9 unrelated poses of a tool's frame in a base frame.
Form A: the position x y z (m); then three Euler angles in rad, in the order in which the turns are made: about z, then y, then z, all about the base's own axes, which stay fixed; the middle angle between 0 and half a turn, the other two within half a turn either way.
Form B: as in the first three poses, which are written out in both.
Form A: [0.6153, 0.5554, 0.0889, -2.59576, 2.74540, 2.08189]
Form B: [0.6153, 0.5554, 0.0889, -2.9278, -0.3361, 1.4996]
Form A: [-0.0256, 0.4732, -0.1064, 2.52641, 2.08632, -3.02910]
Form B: [-0.0256, 0.4732, -0.1064, 2.3470, -0.7903, -2.0674]
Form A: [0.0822, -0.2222, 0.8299, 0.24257, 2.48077, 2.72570]
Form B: [0.0822, -0.2222, 0.8299, 2.9570, 0.6383, -0.7196]
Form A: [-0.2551, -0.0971, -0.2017, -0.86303, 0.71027, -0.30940]
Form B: [-0.2551, -0.0971, -0.2017, -0.5788, 0.4378, -1.3047]
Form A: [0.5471, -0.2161, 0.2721, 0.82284, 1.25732, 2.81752]
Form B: [0.5471, -0.2161, 0.2721, 1.1545, 0.7036, -2.1735]
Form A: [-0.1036, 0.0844, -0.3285, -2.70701, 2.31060, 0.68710]
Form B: [-0.1036, 0.0844, -0.3285, -2.7094, -0.7341, 0.0841]
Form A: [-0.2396, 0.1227, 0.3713, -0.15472, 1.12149, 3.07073]
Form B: [-0.2396, 0.1227, 0.3713, -0.3093, 1.0973, 2.7260]
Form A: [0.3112, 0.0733, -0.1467, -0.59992, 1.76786, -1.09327]
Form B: [0.3112, 0.0733, -0.1467, -1.9107, 0.9431, -2.9428]
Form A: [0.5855, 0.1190, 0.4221, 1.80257, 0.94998, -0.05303]
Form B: [0.5855, 0.1190, 0.4221, 0.9371, -0.1879, 1.6542]
